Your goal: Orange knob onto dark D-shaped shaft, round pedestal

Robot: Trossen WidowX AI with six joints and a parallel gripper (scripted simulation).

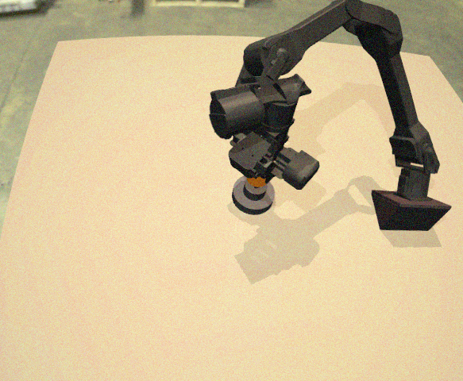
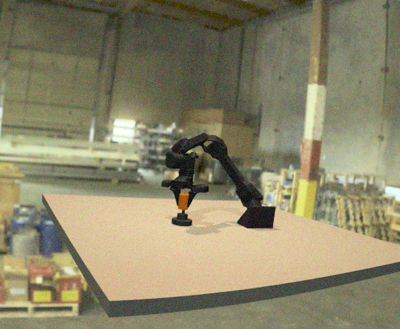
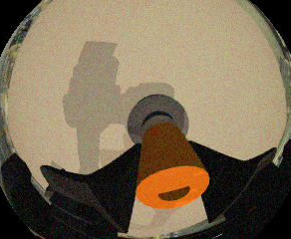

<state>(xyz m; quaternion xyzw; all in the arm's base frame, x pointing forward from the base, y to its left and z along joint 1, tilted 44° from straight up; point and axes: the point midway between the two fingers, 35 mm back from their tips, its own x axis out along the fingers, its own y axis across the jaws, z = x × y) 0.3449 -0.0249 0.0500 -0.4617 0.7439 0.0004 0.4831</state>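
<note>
The orange knob lies 2 cm above my gripper tip. From my gripper tip the other things lie so: pedestal (4 cm below).
</note>
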